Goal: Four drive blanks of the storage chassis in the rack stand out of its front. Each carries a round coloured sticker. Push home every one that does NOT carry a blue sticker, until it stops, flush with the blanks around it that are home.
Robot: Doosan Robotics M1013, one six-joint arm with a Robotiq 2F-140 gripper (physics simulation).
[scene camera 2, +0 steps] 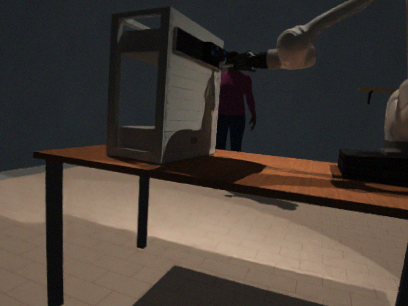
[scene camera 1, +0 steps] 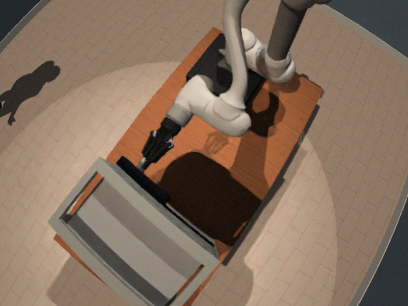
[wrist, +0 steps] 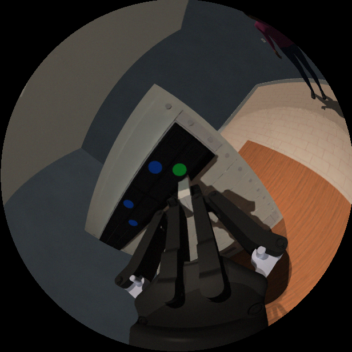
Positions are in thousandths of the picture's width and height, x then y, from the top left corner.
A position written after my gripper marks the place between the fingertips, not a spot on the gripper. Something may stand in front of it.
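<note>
My gripper (scene camera 1: 335, 570) is in my sight, and the wrist view shows my gripper (wrist: 527, 516) as well. There is also a grey rack (scene camera 1: 308, 757). Scene camera 2 gives me the grey rack (scene camera 2: 460, 181) too, and in the wrist view I find the grey rack (wrist: 464, 399) again.
</note>
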